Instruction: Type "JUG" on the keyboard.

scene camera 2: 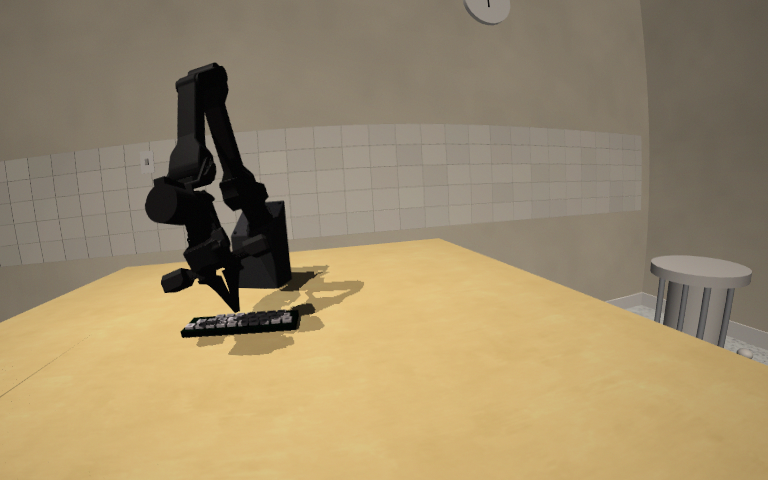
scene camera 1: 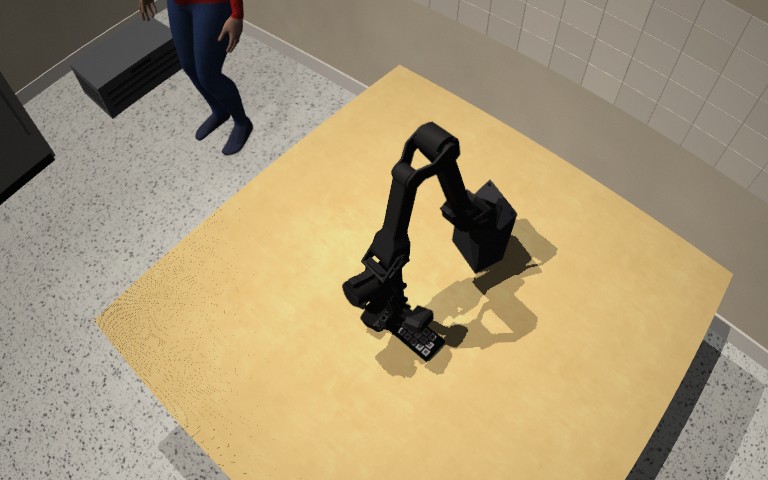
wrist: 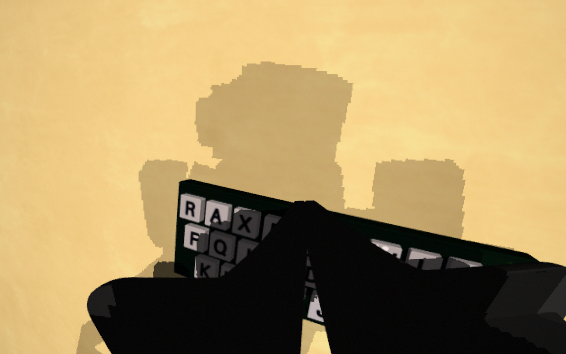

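Where they show: gripper, fingertip midpoint: (scene camera 2: 237, 312) (scene camera 1: 395, 333) (wrist: 304, 210); arm's base, link origin: (scene camera 2: 259, 218) (scene camera 1: 487, 215).
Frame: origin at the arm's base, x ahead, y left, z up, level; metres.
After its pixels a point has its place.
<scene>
A small dark keyboard (scene camera 1: 428, 348) @(y -0.026, x 0.310, z -0.159 m) (scene camera 2: 240, 326) @(y -0.108, x 0.303, z -0.159 m) (wrist: 220, 194) @(y -0.049, x 0.327, z -0.159 m) with pale letter keys lies on the table. My gripper (scene camera 2: 236, 309) @(y -0.109, x 0.316, z -0.128 m) (wrist: 304, 210) @(y -0.109, x 0.316, z -0.128 m) is shut and empty, pointing down at the keyboard. In the wrist view its tips overlap the far edge of the board, at the middle of the top row. In scene camera 2 the tips are at or just above the keys; contact is unclear. The J key (wrist: 317, 308) @(y -0.098, x 0.253, z -0.154 m) shows partly between the fingers. The G and U keys are hidden behind the fingers. R, A, X, F, Q and K show at the left.
The yellow table (scene camera 1: 283, 237) @(y -0.502, x 0.157, z -0.172 m) (scene camera 2: 396, 396) @(y 0.021, x 0.593, z -0.172 m) bears the arm's base (scene camera 1: 483, 243) @(y 0.013, x 0.059, z -0.032 m) (scene camera 2: 263, 257) @(y -0.009, x 0.048, z -0.093 m) behind the keyboard. The arm's shadow falls across keys and tabletop. A person (scene camera 1: 209, 62) stands beyond the table in scene camera 1. A round stool (scene camera 2: 700, 270) stands at the right in scene camera 2.
</scene>
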